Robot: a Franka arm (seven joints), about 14 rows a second.
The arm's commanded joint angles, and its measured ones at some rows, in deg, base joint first. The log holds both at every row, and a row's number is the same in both.
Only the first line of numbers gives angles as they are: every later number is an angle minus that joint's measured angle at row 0.
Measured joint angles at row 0:
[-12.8 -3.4 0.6 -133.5 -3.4 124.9 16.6]
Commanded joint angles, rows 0 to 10:
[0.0 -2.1 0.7 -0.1 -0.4 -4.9 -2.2]
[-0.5 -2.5 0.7 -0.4 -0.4 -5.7 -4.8]
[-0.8 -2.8 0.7 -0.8 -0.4 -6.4 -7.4]
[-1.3 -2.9 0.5 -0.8 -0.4 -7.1 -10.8]
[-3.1 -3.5 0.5 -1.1 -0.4 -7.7 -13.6]
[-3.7 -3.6 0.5 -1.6 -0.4 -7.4 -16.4]
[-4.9 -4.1 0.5 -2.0 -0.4 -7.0 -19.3]
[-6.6 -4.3 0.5 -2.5 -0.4 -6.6 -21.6]
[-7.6 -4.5 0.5 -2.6 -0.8 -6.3 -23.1]
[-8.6 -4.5 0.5 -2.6 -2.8 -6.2 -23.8]
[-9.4 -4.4 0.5 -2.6 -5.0 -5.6 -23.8]
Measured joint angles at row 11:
[-7.4 -2.7 -0.3 -0.9 -2.1 -6.4 -22.6]
